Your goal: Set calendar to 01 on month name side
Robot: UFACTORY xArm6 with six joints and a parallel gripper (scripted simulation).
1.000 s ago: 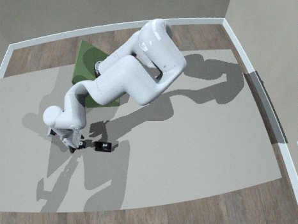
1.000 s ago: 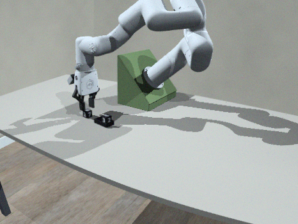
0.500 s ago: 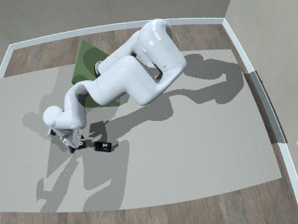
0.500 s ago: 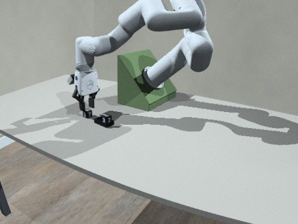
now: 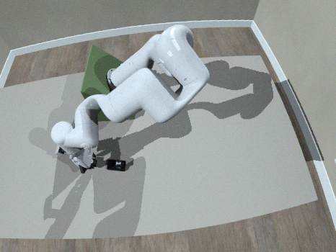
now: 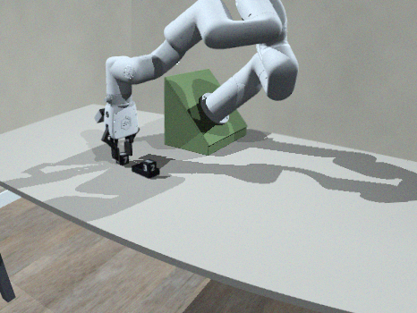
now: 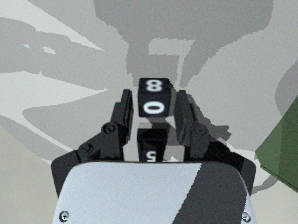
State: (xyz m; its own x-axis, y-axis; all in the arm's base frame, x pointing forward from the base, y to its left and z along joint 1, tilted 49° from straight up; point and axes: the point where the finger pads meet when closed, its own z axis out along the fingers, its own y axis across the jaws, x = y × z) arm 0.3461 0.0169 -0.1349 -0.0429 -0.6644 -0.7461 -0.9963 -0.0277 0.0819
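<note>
The black cube lies 20 mm below my hand. Round my hand: black tray: 110 mm to the left, 30 mm below.
</note>
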